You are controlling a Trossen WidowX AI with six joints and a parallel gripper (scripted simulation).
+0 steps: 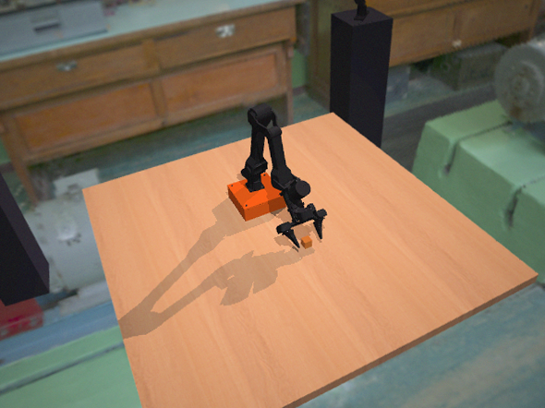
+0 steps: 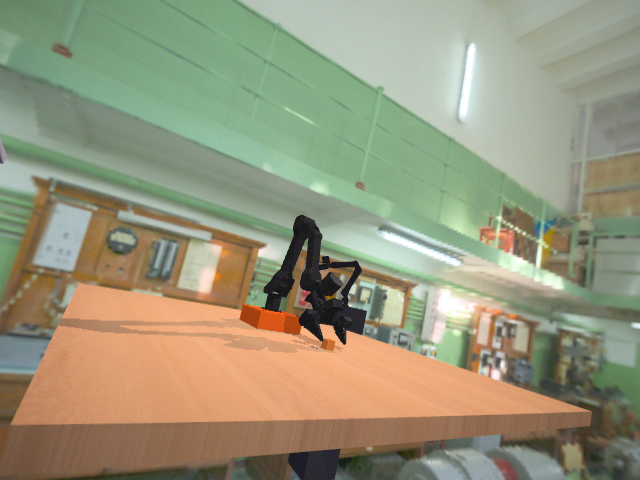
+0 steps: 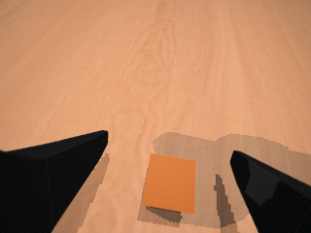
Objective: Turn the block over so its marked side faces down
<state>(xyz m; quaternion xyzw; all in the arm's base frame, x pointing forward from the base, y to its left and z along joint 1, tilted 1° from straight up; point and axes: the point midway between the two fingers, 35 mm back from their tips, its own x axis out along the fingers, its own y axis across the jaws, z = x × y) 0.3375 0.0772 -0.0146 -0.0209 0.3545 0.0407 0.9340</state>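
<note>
My gripper tip is now 3 cm past the orange block, 1 cm to the left of it and 1 cm above it.
</note>
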